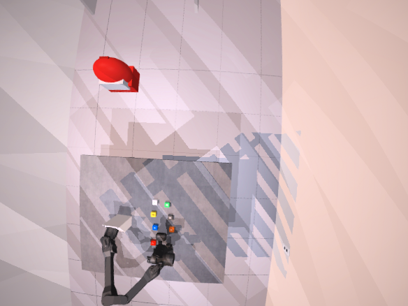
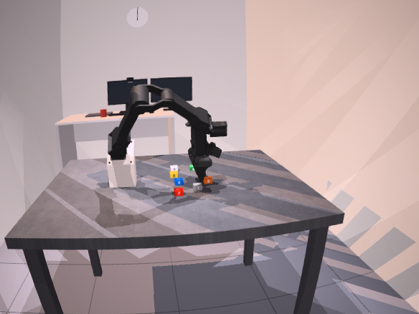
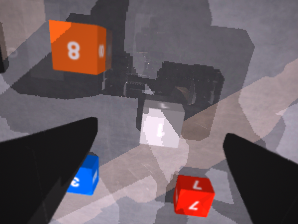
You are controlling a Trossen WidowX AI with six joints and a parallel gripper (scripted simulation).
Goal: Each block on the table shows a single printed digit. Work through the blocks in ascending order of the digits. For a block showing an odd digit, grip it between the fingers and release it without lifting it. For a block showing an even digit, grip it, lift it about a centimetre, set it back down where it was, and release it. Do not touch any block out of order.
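Right now my gripper tip is 9 cm past the white block, 25 cm to the right of it and 3 cm above it. Also, from my gripper tip: yellow block 9 cm behind, 16 cm to the left, 3 cm below; red block 8 cm behind, 5 cm to the right, 3 cm below; blue block 8 cm behind, 7 cm to the left, 3 cm below.
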